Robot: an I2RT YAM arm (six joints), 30 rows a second.
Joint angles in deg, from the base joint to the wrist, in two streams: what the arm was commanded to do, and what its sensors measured. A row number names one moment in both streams.
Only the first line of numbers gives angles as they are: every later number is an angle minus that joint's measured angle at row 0.
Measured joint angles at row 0:
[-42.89 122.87 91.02 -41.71 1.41 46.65]
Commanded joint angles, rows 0 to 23:
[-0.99 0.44 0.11 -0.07 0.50 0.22]
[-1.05 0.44 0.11 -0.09 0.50 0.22]
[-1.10 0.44 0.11 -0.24 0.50 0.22]
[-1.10 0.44 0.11 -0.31 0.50 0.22]
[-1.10 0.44 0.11 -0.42 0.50 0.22]
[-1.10 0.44 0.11 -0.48 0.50 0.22]
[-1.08 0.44 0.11 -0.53 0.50 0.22]
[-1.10 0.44 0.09 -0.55 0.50 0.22]
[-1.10 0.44 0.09 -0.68 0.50 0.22]
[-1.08 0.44 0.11 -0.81 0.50 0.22]
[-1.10 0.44 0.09 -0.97 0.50 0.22]
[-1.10 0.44 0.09 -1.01 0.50 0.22]
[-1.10 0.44 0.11 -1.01 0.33 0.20]
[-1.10 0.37 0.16 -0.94 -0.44 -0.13]
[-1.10 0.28 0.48 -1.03 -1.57 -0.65]
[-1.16 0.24 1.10 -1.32 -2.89 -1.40]
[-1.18 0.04 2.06 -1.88 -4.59 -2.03]
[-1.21 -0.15 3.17 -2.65 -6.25 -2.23]
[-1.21 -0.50 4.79 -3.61 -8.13 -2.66]
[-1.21 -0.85 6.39 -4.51 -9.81 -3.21]
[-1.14 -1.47 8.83 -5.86 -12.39 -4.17]
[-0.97 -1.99 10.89 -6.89 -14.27 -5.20]
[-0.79 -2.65 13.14 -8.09 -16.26 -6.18]
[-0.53 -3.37 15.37 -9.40 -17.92 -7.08]
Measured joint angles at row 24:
[-0.81 -0.02 8.53 -7.79 -9.75 -3.10]
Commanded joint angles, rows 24 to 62:
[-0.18 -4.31 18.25 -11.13 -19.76 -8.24]
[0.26 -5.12 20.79 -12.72 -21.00 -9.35]
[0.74 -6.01 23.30 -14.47 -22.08 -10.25]
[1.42 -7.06 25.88 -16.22 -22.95 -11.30]
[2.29 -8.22 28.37 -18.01 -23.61 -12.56]
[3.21 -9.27 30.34 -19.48 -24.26 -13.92]
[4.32 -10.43 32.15 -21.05 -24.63 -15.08]
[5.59 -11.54 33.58 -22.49 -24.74 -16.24]
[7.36 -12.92 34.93 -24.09 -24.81 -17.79]
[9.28 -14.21 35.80 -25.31 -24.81 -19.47]
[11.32 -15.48 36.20 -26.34 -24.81 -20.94]
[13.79 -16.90 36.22 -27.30 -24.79 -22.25]
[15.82 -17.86 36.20 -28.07 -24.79 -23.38]
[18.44 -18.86 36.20 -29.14 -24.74 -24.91]
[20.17 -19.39 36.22 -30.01 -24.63 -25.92]
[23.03 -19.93 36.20 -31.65 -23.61 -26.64]
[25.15 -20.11 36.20 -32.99 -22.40 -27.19]
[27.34 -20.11 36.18 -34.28 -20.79 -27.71]
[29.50 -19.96 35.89 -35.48 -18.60 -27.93]
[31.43 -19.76 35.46 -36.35 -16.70 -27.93]
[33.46 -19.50 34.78 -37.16 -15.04 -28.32]
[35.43 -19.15 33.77 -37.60 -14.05 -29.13]
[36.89 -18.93 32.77 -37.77 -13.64 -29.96]
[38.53 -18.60 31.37 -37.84 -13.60 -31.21]
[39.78 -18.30 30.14 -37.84 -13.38 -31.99]
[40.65 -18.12 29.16 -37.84 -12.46 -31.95]
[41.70 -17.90 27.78 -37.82 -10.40 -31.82]
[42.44 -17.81 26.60 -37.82 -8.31 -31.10]
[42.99 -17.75 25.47 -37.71 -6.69 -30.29]
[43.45 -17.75 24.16 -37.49 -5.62 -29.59]
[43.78 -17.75 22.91 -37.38 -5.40 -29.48]
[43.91 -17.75 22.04 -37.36 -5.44 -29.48]
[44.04 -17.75 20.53 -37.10 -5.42 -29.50]
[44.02 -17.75 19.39 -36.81 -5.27 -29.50]
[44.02 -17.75 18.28 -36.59 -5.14 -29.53]
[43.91 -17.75 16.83 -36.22 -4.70 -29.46]
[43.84 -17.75 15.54 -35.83 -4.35 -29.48]
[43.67 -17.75 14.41 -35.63 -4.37 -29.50]
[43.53 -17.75 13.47 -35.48 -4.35 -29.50]
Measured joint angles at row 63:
[43.73 -17.40 15.81 -35.78 -6.34 -29.31]
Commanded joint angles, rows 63 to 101:
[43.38 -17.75 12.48 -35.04 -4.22 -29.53]
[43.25 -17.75 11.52 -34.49 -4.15 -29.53]
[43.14 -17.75 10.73 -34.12 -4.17 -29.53]
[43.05 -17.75 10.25 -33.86 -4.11 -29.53]
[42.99 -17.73 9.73 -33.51 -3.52 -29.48]
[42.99 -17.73 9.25 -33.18 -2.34 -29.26]
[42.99 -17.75 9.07 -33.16 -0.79 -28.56]
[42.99 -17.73 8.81 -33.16 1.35 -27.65]
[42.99 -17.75 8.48 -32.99 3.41 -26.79]
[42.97 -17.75 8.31 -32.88 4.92 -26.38]
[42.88 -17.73 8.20 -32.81 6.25 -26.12]
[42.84 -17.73 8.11 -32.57 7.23 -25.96]
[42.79 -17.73 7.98 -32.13 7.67 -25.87]
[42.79 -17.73 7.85 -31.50 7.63 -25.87]
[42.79 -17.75 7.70 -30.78 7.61 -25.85]
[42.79 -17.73 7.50 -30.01 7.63 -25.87]
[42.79 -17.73 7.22 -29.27 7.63 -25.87]
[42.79 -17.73 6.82 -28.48 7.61 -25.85]
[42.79 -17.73 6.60 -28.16 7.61 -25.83]
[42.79 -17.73 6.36 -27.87 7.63 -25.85]
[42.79 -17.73 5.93 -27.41 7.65 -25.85]
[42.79 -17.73 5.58 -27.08 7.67 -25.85]
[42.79 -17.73 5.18 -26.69 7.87 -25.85]
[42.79 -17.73 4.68 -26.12 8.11 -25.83]
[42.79 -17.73 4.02 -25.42 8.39 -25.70]
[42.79 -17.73 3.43 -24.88 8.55 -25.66]
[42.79 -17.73 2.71 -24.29 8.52 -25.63]
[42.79 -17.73 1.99 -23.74 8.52 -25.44]
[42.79 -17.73 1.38 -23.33 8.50 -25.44]
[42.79 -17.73 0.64 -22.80 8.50 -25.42]
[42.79 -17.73 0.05 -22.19 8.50 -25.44]
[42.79 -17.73 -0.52 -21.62 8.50 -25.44]
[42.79 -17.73 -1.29 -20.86 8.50 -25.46]
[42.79 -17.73 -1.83 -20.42 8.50 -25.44]
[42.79 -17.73 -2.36 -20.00 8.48 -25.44]
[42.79 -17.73 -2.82 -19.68 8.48 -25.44]
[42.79 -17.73 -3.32 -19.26 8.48 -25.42]
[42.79 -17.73 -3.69 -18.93 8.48 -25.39]
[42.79 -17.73 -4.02 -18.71 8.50 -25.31]
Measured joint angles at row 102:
[43.08 -17.38 -3.06 -19.26 7.47 -26.25]
